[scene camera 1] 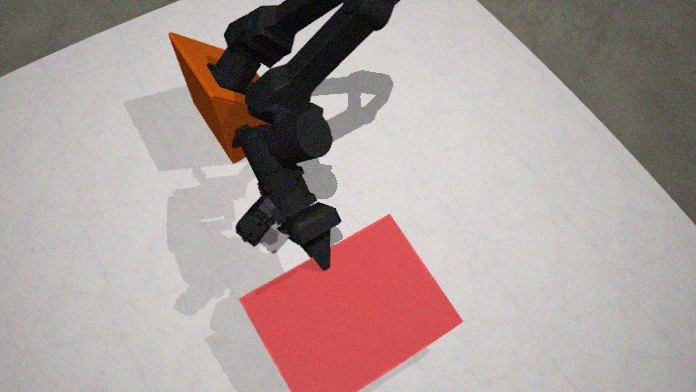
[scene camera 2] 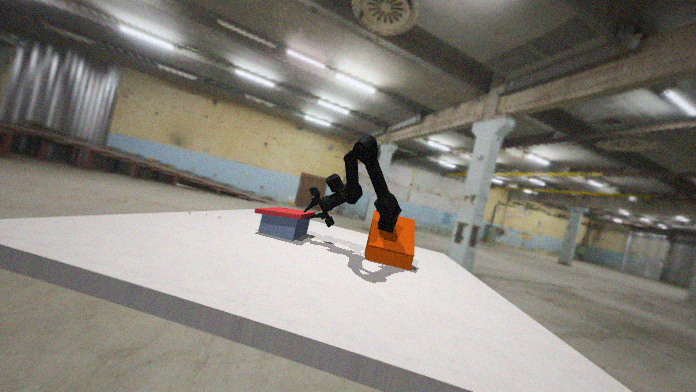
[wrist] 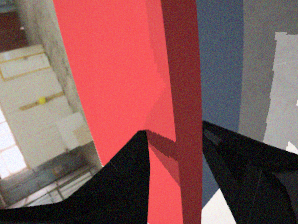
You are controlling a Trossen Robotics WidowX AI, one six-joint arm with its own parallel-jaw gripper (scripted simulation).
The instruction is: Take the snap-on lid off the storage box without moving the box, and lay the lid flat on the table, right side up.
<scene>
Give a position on a red lid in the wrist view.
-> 132, 72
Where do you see a red lid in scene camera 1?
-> At 377, 305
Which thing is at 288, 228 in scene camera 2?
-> A storage box.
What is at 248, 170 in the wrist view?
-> My gripper.
</scene>
